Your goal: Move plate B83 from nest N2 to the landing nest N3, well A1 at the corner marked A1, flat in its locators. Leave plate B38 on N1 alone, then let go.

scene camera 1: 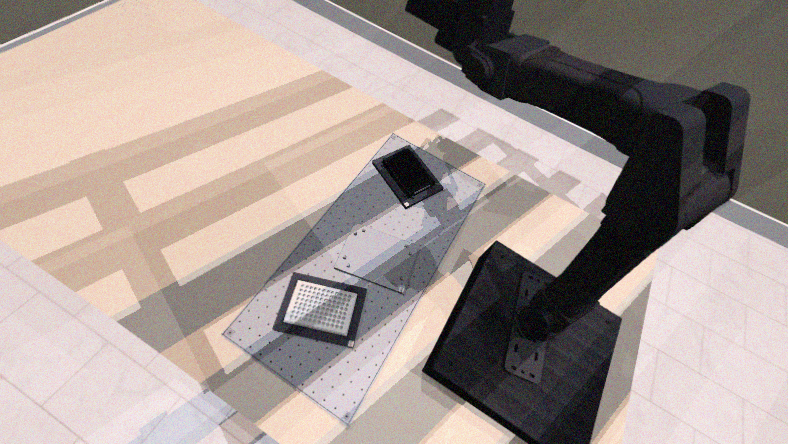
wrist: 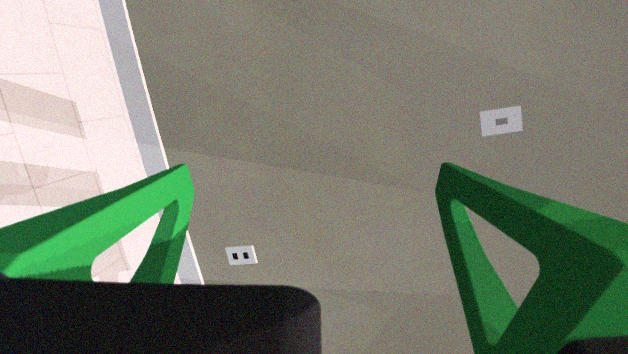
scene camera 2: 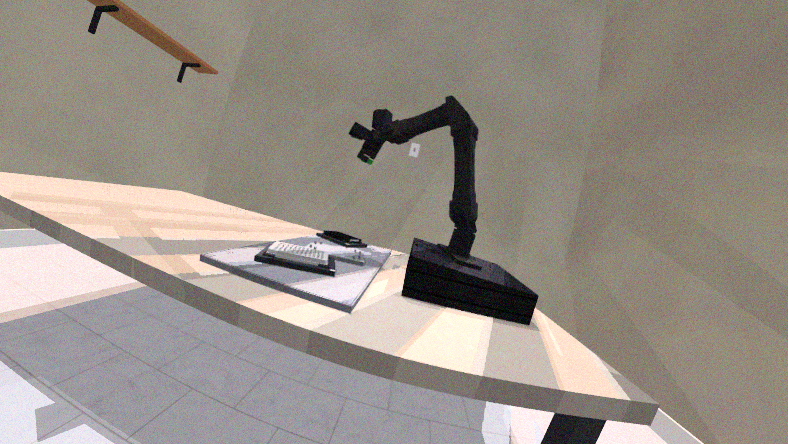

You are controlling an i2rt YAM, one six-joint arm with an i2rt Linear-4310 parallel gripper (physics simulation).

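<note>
A white well plate (scene camera 1: pixel 319 307) (scene camera 2: pixel 299 252) lies on a dark nest (scene camera 1: pixel 358 309) (scene camera 2: pixel 297 266) at the near end of the board. A black plate (scene camera 1: pixel 408 168) (scene camera 2: pixel 340 237) lies on another dark nest (scene camera 1: pixel 435 186) at the far end. Between them is a thin grey nest (scene camera 1: pixel 380 269) with small upright pins and no plate on it. No N or B labels are legible, so I cannot tell which plate is B83. My gripper (scene camera 2: pixel 366 159) (wrist: pixel 314 177) is open and empty, high above the board and away from both plates; its fingers do not show in scene camera 1.
The perforated board (scene camera 1: pixel 325 380) (scene camera 2: pixel 330 297) lies on the striped wooden table (scene camera 1: pixel 181 137) (scene camera 2: pixel 441 336). The arm's black base (scene camera 1: pixel 474 352) (scene camera 2: pixel 468 289) stands beside it. A wall shelf (scene camera 2: pixel 159 38) is at upper left. Wall plates (wrist: pixel 501 121) (wrist: pixel 241 255) show on the wall beyond the fingers.
</note>
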